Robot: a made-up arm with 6 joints.
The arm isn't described. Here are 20 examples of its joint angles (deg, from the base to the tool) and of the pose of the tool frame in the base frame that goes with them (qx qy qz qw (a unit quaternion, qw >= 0); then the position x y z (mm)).
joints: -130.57 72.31 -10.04 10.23 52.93 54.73
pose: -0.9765 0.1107 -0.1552 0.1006 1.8 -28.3 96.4
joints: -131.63 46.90 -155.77 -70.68 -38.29 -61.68
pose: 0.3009 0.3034 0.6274 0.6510 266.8 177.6 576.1
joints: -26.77 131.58 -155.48 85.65 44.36 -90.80
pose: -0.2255 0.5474 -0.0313 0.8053 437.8 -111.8 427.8
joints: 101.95 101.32 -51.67 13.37 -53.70 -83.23
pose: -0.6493 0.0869 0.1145 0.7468 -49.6 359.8 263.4
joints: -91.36 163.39 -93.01 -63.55 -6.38 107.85
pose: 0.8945 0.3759 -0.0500 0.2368 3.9 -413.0 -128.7
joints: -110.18 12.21 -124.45 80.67 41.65 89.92
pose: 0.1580 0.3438 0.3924 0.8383 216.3 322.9 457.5
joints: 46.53 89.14 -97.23 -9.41 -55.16 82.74
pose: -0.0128 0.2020 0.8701 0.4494 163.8 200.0 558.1
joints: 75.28 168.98 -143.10 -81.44 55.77 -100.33
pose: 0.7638 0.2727 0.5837 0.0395 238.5 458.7 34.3
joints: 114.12 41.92 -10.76 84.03 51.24 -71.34
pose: 0.7548 -0.3237 -0.5556 0.1301 -129.5 24.3 198.3
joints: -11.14 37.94 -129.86 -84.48 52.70 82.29
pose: 0.4388 -0.0458 -0.0776 0.8941 -237.1 -66.0 565.2
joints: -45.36 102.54 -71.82 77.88 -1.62 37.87
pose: 0.8349 0.1314 0.2985 0.4435 270.1 -278.8 234.2
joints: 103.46 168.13 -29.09 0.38 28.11 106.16
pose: 0.0223 0.8079 -0.5692 0.1510 -3.3 12.1 -52.6
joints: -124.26 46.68 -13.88 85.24 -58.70 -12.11
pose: 0.6789 -0.3590 -0.5866 0.2571 -146.4 -4.0 230.3
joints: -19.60 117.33 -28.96 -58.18 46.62 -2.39
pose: 0.3069 -0.8770 0.1569 0.3349 107.8 -129.9 46.9
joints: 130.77 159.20 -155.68 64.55 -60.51 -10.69
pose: -0.0233 0.5533 0.7819 0.2862 -246.2 453.4 247.2
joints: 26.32 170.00 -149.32 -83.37 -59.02 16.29
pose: -0.6825 0.2370 0.1667 0.6710 408.3 334.4 83.7
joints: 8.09 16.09 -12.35 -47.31 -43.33 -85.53
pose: -0.5087 -0.0253 -0.6557 0.5573 32.9 75.7 306.5
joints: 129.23 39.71 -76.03 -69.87 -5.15 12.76
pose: -0.3949 -0.0604 0.5536 0.7307 -41.5 32.5 533.8
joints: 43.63 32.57 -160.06 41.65 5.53 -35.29
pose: 0.0766 -0.3206 0.3884 0.8605 -310.6 -283.6 516.0
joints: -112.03 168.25 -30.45 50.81 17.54 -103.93
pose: 0.4727 0.7494 0.4608 0.0509 15.8 -48.0 -92.4
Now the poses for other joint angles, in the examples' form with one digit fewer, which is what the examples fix.
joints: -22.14 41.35 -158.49 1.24 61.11 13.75
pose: 0.070 0.240 -0.063 0.966 -197 83 579
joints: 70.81 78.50 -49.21 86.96 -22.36 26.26
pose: 0.394 0.725 0.546 0.144 140 242 263
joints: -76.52 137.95 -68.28 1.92 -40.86 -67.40
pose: 0.083 0.834 -0.520 0.167 99 -425 46
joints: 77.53 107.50 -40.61 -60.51 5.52 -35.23
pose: -0.972 0.067 -0.075 0.210 70 262 71
